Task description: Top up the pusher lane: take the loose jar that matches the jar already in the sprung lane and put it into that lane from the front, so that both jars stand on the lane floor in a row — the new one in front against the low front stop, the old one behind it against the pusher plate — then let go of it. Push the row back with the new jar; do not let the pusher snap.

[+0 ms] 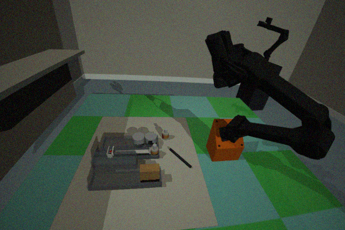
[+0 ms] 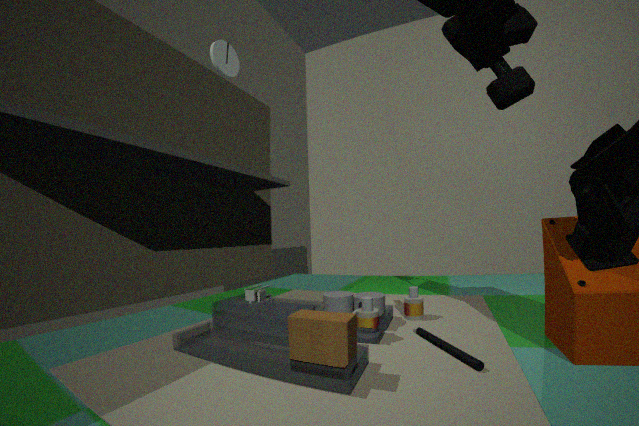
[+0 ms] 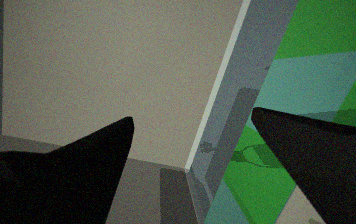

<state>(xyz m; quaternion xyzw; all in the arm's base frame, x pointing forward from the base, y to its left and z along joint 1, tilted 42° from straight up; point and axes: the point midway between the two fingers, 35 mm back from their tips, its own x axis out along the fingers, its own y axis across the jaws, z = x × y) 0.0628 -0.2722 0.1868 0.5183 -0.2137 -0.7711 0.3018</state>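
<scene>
Now: gripper tip 130 mm short of the black pen, 110 mm to the right of it and 440 mm above it. Also, from my gripper tip: grey lane fixture 390 mm ahead, 80 mm to the left, 430 mm below; then tan box 280 mm ahead, 200 mm to the left, 410 mm below; then red part 430 mm ahead, 90 mm to the left, 370 mm below.
</scene>
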